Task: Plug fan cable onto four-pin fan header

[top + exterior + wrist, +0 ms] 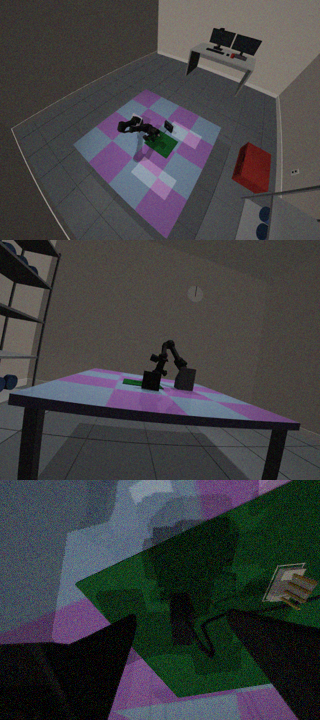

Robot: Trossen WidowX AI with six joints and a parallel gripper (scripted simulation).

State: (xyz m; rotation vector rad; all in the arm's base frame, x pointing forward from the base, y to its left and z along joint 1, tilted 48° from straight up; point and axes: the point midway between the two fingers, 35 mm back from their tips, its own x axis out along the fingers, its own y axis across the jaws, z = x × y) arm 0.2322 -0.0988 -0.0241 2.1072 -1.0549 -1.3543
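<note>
My gripper tip is 10 mm short of the dark fan plug. Round my gripper tip: white four-pin fan header 90 mm to the left, 20 mm below, 20 mm ahead; green board 100 mm ahead, 40 mm to the left, 40 mm below; black fan 220 mm to the left, 60 mm ahead, 40 mm above.
</note>
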